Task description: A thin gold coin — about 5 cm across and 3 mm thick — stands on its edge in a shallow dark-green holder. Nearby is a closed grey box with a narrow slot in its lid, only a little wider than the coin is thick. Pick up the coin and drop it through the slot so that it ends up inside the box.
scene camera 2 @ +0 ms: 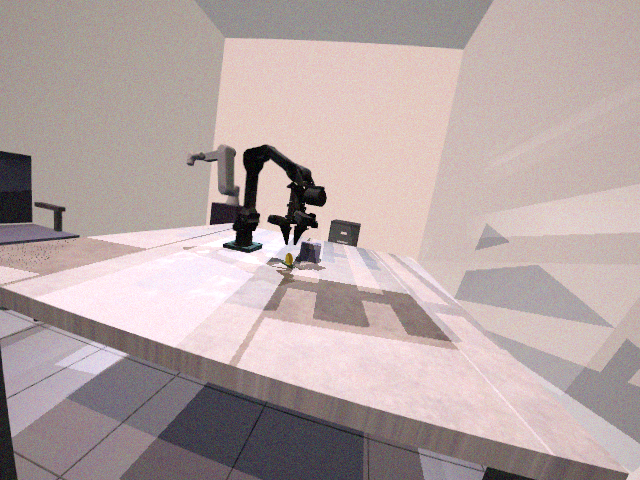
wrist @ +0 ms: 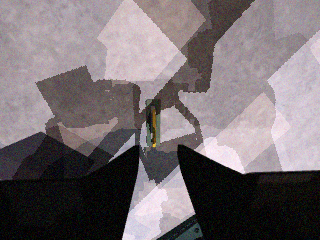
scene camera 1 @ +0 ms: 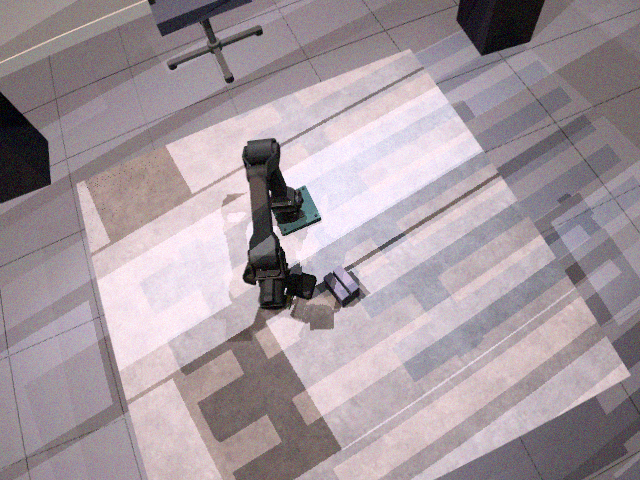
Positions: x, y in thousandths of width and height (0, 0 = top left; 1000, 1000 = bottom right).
Labels:
my gripper: scene camera 2 454, 509; wrist 495, 627; scene camera 1 445, 601

